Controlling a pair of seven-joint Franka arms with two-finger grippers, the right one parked.
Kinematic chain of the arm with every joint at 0, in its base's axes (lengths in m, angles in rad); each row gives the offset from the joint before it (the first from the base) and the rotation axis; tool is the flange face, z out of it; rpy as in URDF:
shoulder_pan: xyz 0 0 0.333 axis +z
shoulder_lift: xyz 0 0 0 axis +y
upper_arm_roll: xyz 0 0 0.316 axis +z
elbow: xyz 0.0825 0 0 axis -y
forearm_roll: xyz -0.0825 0 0.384 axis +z
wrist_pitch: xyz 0 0 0 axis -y
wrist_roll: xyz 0.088 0 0 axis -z
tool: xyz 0 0 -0.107 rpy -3.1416 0 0
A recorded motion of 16 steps. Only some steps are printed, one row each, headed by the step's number.
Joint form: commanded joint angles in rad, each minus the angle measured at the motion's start. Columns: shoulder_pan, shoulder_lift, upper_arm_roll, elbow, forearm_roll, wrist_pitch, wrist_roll.
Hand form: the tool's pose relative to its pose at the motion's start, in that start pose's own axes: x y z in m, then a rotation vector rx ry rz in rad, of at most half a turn. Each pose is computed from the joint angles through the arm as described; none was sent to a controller.
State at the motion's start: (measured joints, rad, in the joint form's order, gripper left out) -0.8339 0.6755 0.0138 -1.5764 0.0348 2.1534 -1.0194
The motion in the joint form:
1: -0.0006 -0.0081 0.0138 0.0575 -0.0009 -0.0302 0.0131
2: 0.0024 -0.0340 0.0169 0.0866 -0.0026 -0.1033 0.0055
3: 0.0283 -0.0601 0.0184 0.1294 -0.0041 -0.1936 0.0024
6: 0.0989 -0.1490 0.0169 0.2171 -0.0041 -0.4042 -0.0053
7: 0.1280 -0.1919 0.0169 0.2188 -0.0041 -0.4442 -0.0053
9: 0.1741 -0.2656 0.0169 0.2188 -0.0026 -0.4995 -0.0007
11: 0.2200 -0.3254 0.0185 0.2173 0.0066 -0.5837 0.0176
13: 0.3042 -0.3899 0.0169 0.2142 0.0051 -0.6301 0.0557
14: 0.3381 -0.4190 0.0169 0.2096 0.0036 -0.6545 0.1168
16: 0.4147 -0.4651 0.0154 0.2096 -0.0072 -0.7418 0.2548
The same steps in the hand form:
1: 0.0130 0.0040 -0.0292 -0.0254 0.0253 -0.0002
2: 0.0162 -0.0002 -0.0544 -0.0098 0.0156 -0.0163
3: 0.0316 -0.0138 -0.0841 0.0076 0.0009 -0.0496
6: 0.0622 -0.0606 -0.1672 0.0334 -0.0275 -0.1325
7: 0.0718 -0.0827 -0.1927 0.0283 -0.0291 -0.1632
9: 0.0839 -0.1203 -0.2352 0.0122 -0.0238 -0.2074
11: 0.0923 -0.1606 -0.2640 0.0361 -0.0394 -0.2381
13: 0.1127 -0.2167 -0.2953 0.0192 -0.0430 -0.2851
14: 0.1179 -0.2409 -0.3073 0.0150 -0.0490 -0.2587
16: 0.1254 -0.2924 -0.3241 0.0242 -0.0984 -0.1953

